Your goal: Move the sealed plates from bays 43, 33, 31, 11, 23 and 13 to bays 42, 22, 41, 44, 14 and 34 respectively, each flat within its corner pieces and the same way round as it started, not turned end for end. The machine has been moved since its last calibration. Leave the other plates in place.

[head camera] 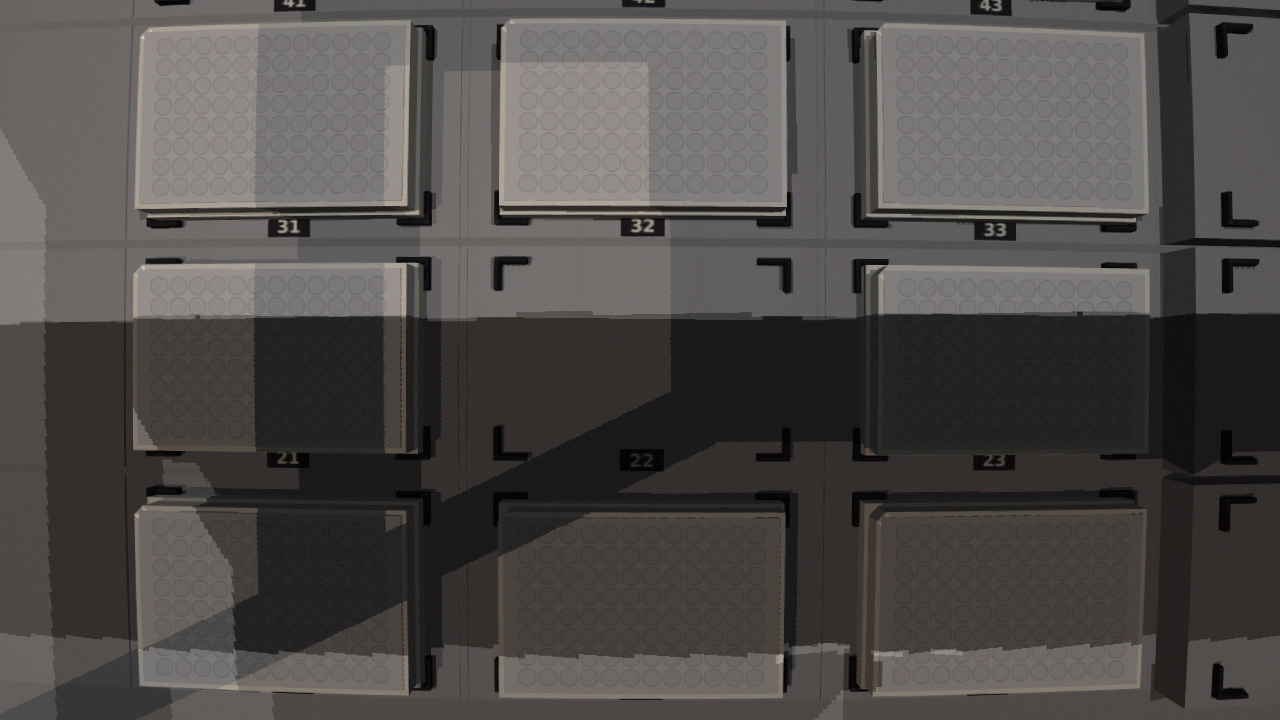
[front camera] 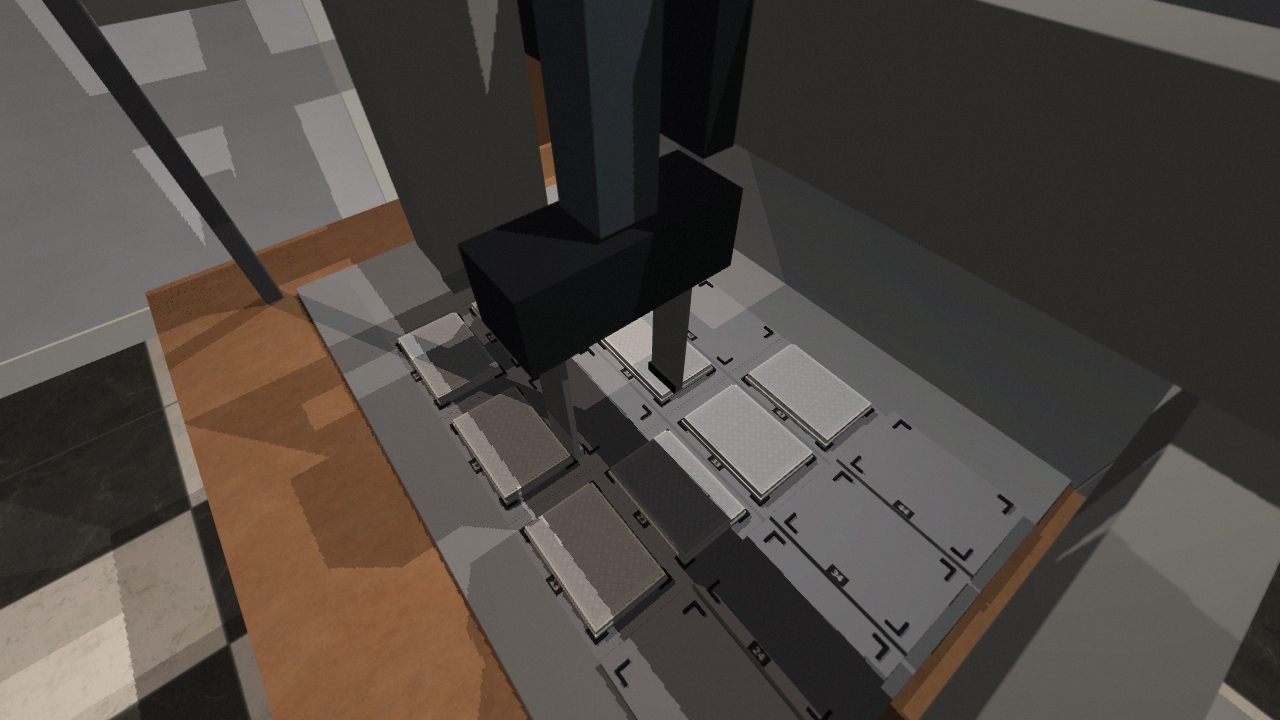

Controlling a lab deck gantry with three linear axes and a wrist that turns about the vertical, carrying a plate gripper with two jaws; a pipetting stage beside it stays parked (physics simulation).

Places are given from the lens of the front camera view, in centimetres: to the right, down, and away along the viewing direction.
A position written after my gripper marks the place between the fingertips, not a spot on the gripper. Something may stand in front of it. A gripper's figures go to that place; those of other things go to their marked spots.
my gripper (front camera: 618,409): -2, 4, 46
sealed plate (front camera: 451,361): -24, 0, 68
